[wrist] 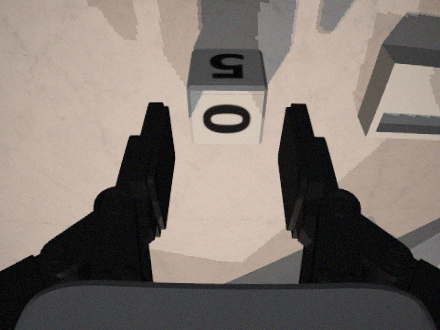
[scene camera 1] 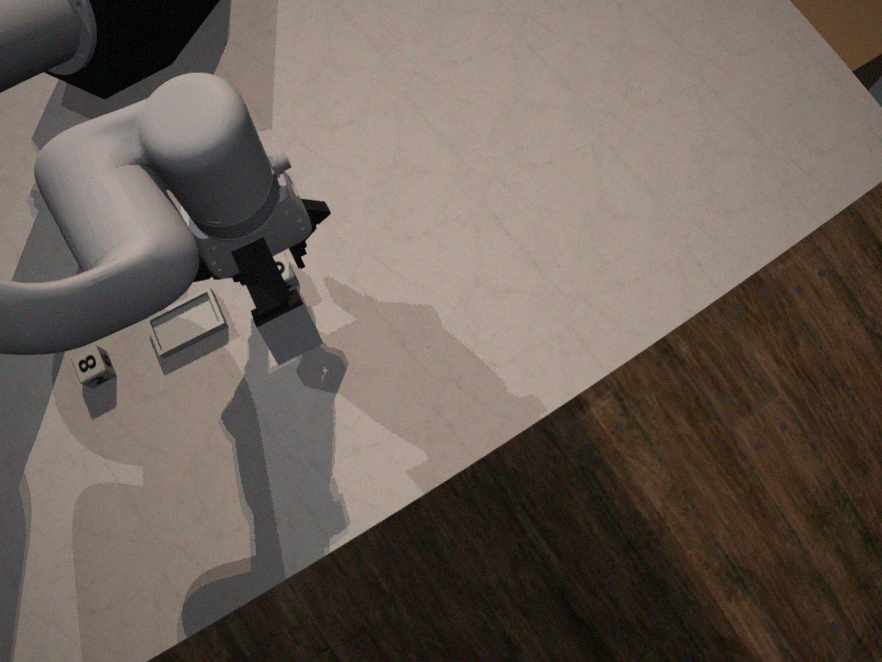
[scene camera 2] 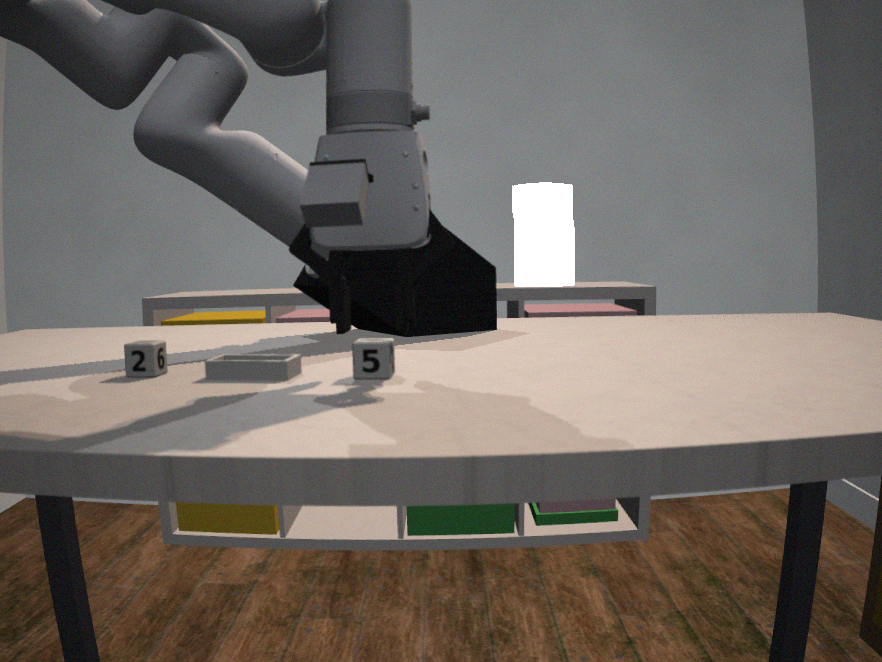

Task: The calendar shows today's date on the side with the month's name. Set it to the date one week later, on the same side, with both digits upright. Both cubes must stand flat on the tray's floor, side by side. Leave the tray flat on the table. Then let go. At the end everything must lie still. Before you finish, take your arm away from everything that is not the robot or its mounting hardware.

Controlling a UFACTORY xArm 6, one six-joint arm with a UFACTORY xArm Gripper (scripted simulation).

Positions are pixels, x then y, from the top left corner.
Scene:
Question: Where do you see a grey tray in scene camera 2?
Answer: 274, 367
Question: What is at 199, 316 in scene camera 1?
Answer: A grey tray.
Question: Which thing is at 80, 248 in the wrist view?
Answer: My gripper.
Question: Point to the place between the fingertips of my gripper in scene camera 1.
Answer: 273, 267

